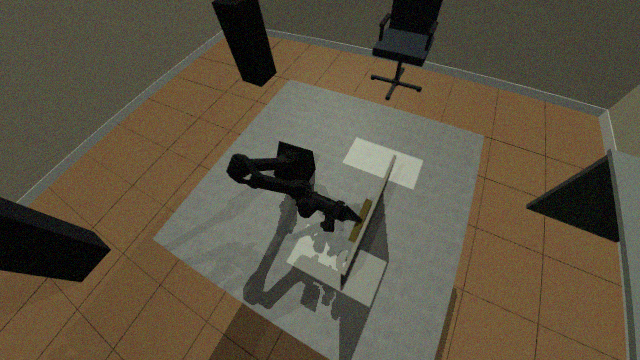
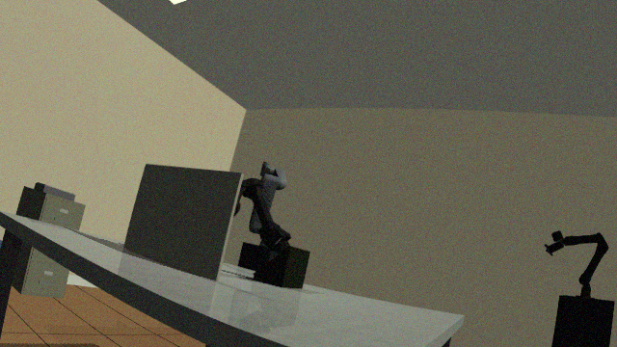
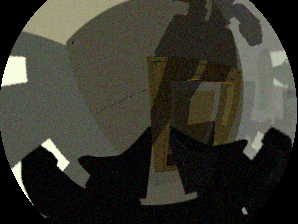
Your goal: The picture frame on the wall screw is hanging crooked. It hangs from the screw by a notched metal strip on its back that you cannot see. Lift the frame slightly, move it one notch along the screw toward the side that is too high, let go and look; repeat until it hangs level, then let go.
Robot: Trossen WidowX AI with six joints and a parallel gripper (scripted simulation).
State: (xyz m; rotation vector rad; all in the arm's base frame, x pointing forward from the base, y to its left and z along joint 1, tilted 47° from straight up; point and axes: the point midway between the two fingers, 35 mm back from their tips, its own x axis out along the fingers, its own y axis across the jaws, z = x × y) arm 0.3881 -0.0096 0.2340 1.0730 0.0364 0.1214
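Now: gripper tip 50 mm above the picture frame and 20 mm to the right of it. Round my gripper tip: thin upright wall panel: 60 mm below, 20 mm to the left, 10 mm ahead.
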